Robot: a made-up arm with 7 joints. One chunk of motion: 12 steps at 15 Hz.
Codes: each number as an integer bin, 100 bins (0 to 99) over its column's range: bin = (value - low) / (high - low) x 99, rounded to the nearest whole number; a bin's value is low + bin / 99 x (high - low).
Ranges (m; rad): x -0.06..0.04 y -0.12..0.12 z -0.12..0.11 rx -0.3..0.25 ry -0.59..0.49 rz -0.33..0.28
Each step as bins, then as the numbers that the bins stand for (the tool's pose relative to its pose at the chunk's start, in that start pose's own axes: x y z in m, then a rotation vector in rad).
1 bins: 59 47 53 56 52 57
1 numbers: -0.0004 -0.0061 0.0031 0.0111 -0.0227 0.0212
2 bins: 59 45 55 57 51 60
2 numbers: -0.0004 -0.0109 0.0078 0.0167 -0.0336 0.0397
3 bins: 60 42 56 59 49 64
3 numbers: 0.0006 -0.0182 0.0101 0.0278 -0.0555 0.0643
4 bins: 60 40 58 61 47 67
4 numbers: 0.0006 -0.0230 0.0147 0.0389 -0.0773 0.0828
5 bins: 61 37 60 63 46 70
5 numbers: 0.0016 -0.0303 0.0194 0.0500 -0.0882 0.1013
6 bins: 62 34 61 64 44 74
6 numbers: 0.0026 -0.0376 0.0217 0.0556 -0.1100 0.1260
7 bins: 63 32 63 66 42 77
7 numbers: 0.0036 -0.0424 0.0264 0.0667 -0.1318 0.1444
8 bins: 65 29 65 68 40 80
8 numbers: 0.0057 -0.0497 0.0310 0.0778 -0.1536 0.1629
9 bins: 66 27 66 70 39 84
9 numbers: 0.0067 -0.0545 0.0333 0.0889 -0.1645 0.1876
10 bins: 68 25 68 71 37 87
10 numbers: 0.0087 -0.0594 0.0380 0.0944 -0.1864 0.2061
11 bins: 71 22 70 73 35 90
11 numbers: 0.0117 -0.0667 0.0426 0.1056 -0.2082 0.2245
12 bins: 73 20 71 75 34 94
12 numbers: 0.0137 -0.0715 0.0449 0.1167 -0.2191 0.2492
